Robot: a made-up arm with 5 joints.
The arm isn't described. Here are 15 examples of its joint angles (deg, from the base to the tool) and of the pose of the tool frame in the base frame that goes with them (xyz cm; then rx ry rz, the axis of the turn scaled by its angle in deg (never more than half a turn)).
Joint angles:
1: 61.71 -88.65 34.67 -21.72 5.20
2: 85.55 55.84 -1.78 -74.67 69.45
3: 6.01 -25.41 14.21 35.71 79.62
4: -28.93 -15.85 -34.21 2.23 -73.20
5: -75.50 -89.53 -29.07 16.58 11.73
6: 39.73 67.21 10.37 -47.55 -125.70
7: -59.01 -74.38 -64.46 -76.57 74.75
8: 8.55 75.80 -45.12 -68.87 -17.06
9: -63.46 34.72 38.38 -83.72 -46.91
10: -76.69 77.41 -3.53 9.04 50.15
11: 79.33 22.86 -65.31 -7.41 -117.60
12: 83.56 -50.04 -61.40 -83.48 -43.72
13: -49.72 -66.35 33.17 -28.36 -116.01
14: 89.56 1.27 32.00 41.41 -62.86
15: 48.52 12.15 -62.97 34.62 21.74
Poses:
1: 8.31 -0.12 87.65 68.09 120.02 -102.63
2: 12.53 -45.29 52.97 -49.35 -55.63 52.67
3: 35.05 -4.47 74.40 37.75 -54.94 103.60
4: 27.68 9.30 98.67 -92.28 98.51 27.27
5: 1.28 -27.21 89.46 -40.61 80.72 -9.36
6: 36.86 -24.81 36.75 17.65 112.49 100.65
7: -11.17 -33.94 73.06 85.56 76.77 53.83
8: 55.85 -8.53 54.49 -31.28 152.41 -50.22
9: 23.21 29.07 55.03 -141.87 105.92 5.86
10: 14.37 25.29 28.11 98.21 21.79 105.73
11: 16.05 -37.84 93.28 -4.97 105.66 0.30
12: 6.50 23.82 87.74 -3.43 -8.99 -125.89
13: 13.15 4.38 88.84 -111.70 38.44 76.06
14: 9.64 -27.51 55.37 -63.44 -107.29 -107.26
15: 32.17 -27.84 90.89 -22.88 -124.63 62.63
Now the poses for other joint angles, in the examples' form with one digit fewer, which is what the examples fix.
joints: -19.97 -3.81 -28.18 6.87 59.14
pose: 39.0 9.5 90.1 23.4 -111.5 131.7
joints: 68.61 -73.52 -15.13 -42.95 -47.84
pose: 1.9 17.2 94.2 9.9 63.6 -99.6
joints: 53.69 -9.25 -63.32 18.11 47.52
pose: 19.7 -16.4 102.7 -65.8 -93.0 95.6
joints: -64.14 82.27 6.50 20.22 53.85
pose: 16.0 14.6 26.8 88.6 36.7 80.4
